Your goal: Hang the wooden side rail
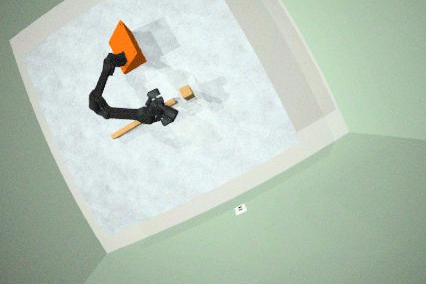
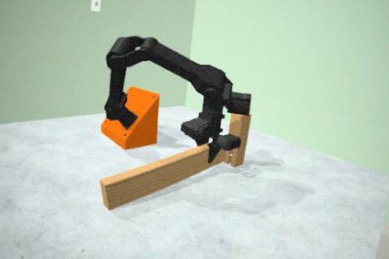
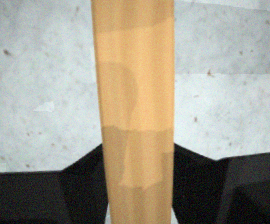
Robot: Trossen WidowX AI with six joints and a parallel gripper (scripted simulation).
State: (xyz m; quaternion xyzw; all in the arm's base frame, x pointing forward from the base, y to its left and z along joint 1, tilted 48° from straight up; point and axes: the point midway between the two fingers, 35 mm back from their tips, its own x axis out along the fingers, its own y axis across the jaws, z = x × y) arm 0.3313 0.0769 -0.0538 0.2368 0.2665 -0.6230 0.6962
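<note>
Right now my gripper tip is 150 mm to the right of the headboard post, 40 mm below it and 10 mm past it.
</note>
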